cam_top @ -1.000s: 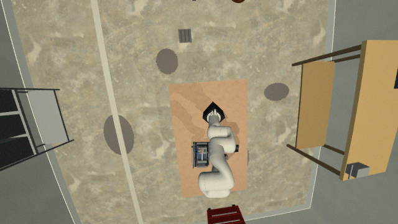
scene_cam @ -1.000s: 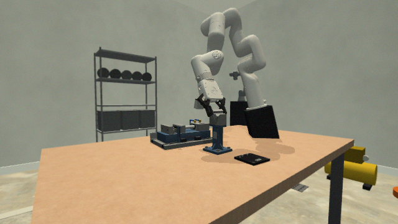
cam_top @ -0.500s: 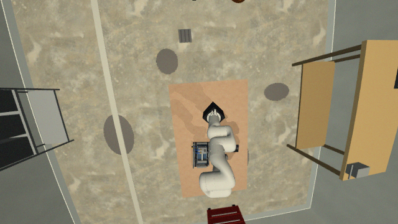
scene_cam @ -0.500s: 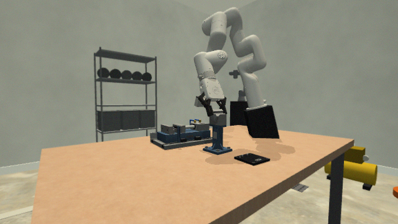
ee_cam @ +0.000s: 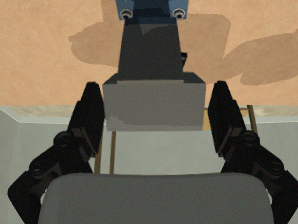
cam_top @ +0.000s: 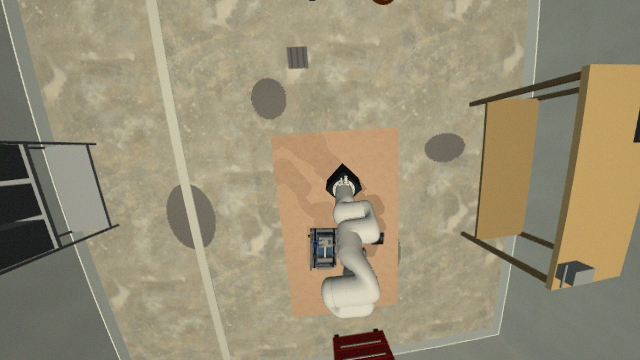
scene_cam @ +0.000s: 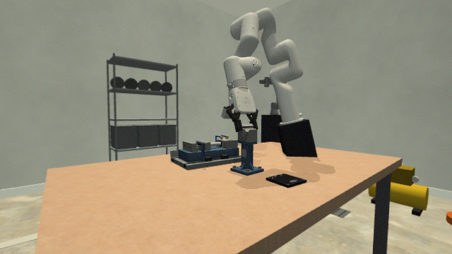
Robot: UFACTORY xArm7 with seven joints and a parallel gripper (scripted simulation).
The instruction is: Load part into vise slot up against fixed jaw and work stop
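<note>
Now: the grey block 10 mm to the left of my hand and 10 mm below it. Also, from my hand: work stop (90 mm ahead, 180 mm to the right, 80 mm below); grey V-block (30 mm to the left, 30 mm below); cylinder rod (220 mm to the right, 90 mm below).
</note>
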